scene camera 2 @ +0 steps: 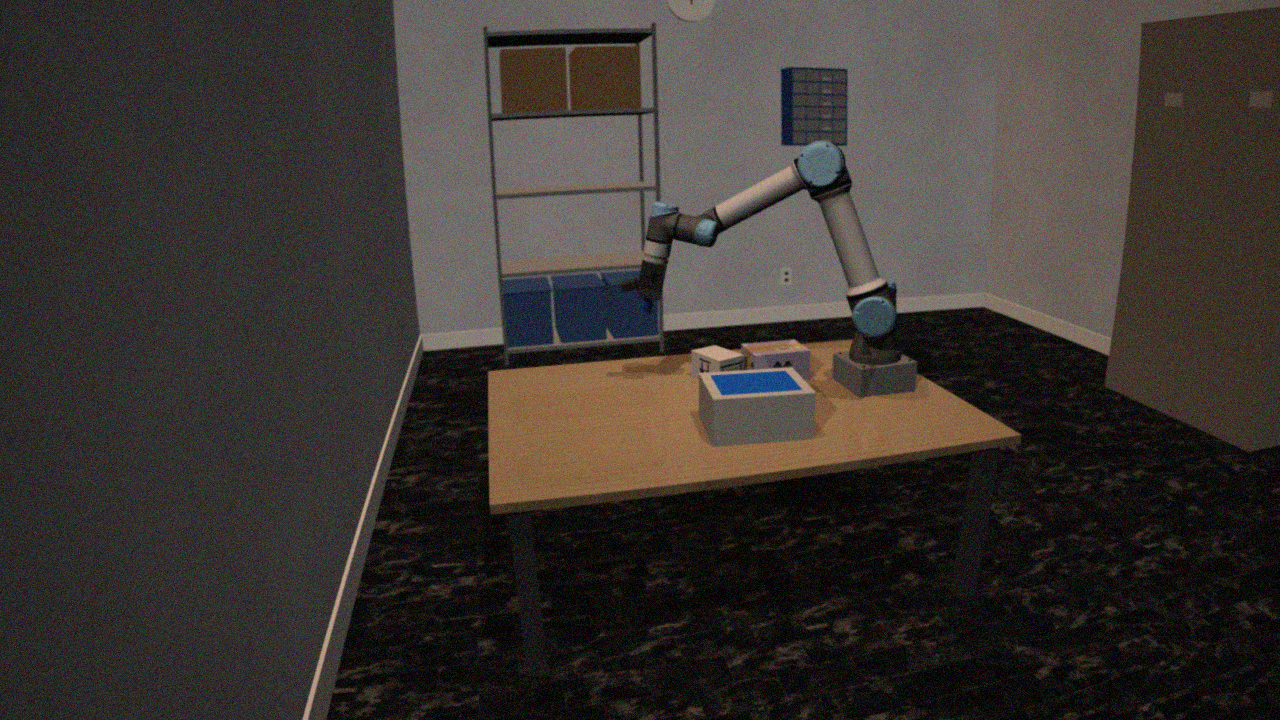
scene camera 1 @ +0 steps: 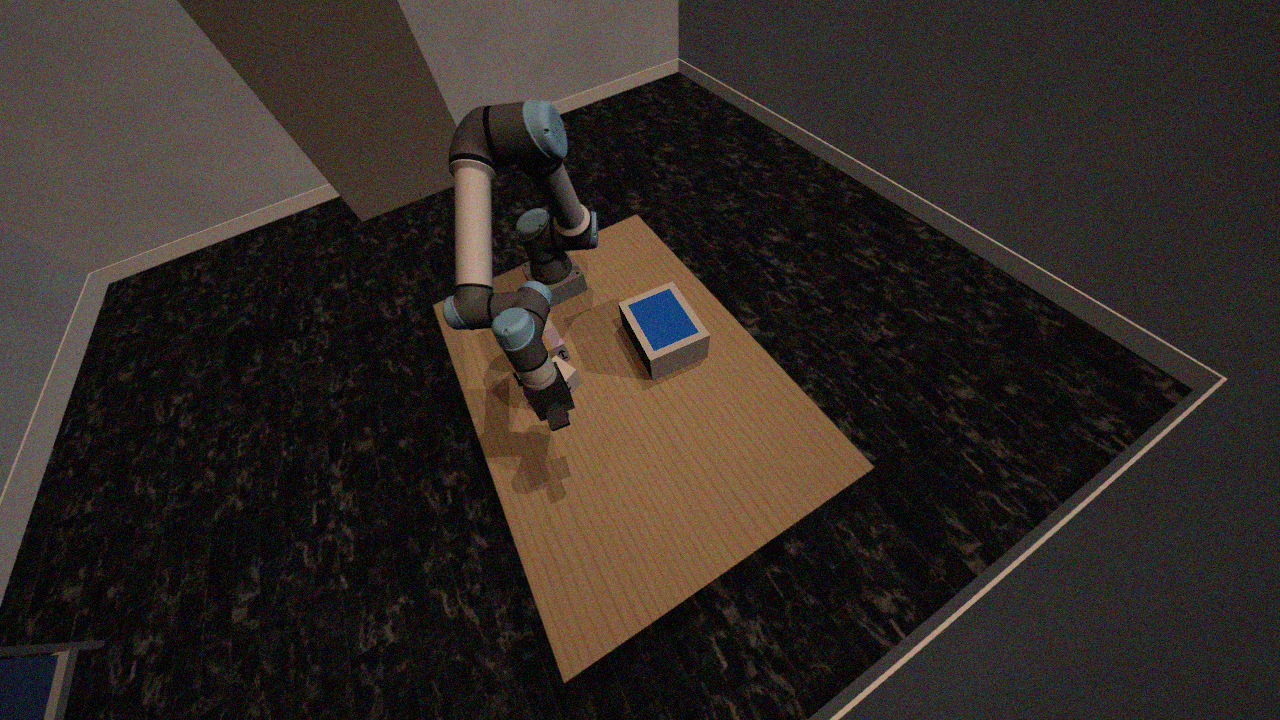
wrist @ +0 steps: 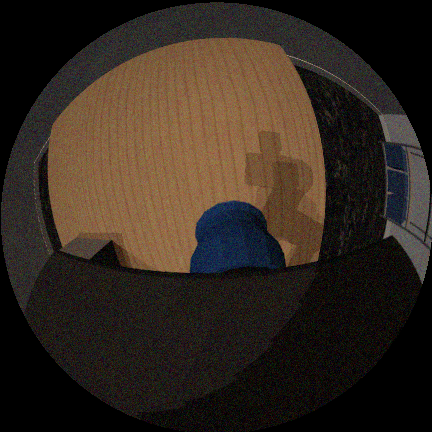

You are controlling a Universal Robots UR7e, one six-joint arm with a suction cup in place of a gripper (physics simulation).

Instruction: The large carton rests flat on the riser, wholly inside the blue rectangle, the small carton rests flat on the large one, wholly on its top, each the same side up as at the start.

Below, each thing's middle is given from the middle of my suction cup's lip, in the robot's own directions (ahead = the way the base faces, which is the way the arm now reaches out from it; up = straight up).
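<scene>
Small carton (scene camera 2: 713, 358): 21 cm behind my suction cup, 19 cm below, 1 cm to the right. Large carton (scene camera 2: 788, 353): 39 cm behind my suction cup, 19 cm below, 2 cm to the right.
</scene>
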